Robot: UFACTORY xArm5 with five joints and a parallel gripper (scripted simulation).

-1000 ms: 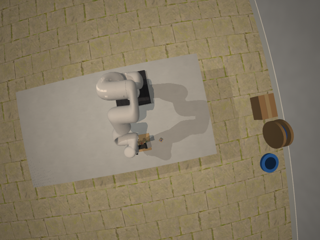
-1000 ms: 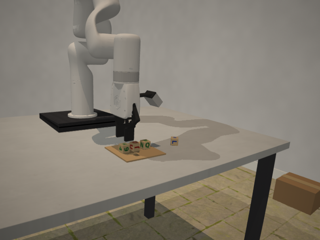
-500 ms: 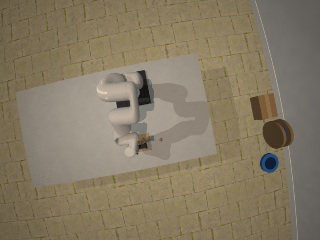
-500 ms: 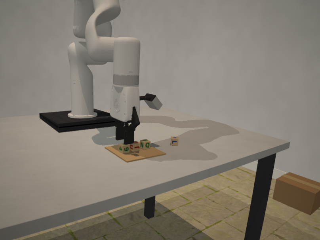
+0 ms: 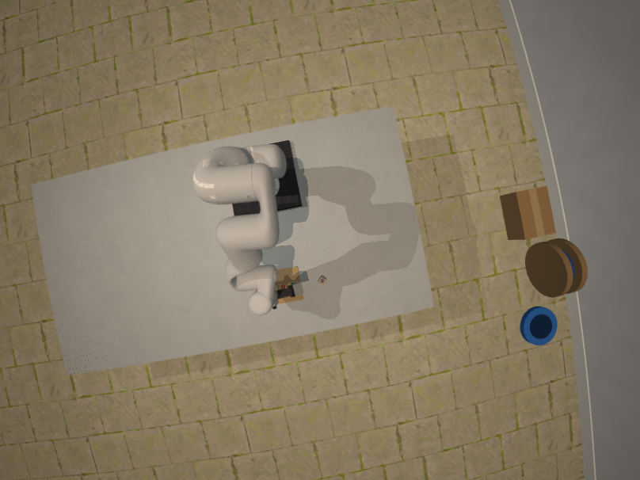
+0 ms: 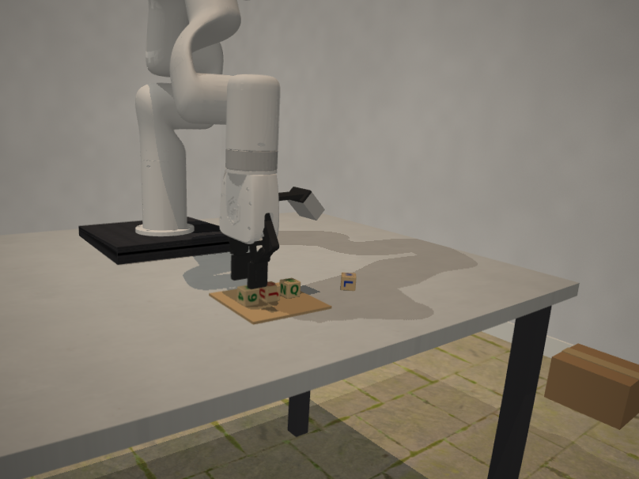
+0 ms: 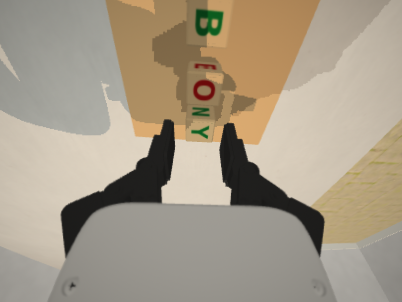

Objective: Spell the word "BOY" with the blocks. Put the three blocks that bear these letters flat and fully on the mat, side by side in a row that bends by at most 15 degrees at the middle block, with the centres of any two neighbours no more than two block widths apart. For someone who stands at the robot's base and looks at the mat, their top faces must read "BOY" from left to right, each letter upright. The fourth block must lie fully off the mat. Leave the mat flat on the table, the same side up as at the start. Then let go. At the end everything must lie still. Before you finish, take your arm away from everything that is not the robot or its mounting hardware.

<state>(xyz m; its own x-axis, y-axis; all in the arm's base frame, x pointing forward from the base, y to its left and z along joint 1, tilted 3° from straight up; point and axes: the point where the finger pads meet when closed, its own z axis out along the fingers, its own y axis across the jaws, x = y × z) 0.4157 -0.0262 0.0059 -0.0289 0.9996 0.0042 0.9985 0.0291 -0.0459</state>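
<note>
Now: hand 50 mm above the tan mat and 40 mm to the right of it.
</note>
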